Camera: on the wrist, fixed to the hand. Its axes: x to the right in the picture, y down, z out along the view.
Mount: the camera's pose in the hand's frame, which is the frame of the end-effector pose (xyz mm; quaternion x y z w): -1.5 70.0 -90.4 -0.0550 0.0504 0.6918 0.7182
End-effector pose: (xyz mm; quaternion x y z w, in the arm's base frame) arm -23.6 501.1 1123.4 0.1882 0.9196 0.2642 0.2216
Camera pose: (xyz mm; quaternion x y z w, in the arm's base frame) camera -52.2 519.3 1232.6 -0.7459 -0.5269 -0.4031 0.0596
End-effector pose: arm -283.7 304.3 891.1 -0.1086 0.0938 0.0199 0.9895
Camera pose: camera -305.7 352.8 789.9 -0.0685 0.1913 0.6985 0.6862
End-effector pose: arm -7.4 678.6 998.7 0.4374 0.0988 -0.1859 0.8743
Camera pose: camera 19.1 789.8 996.1 0.3438 -0.1773 0.4988 0.7756
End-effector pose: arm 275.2 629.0 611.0 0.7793 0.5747 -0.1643 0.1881
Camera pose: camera 345.4 652.5 698.1 0.9552 -0.1079 0.0830 0.2627
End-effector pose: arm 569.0 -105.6 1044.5 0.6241 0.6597 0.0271 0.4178
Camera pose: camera 572.0 -47.6 1143.0 0.8803 0.0616 0.3762 0.2824
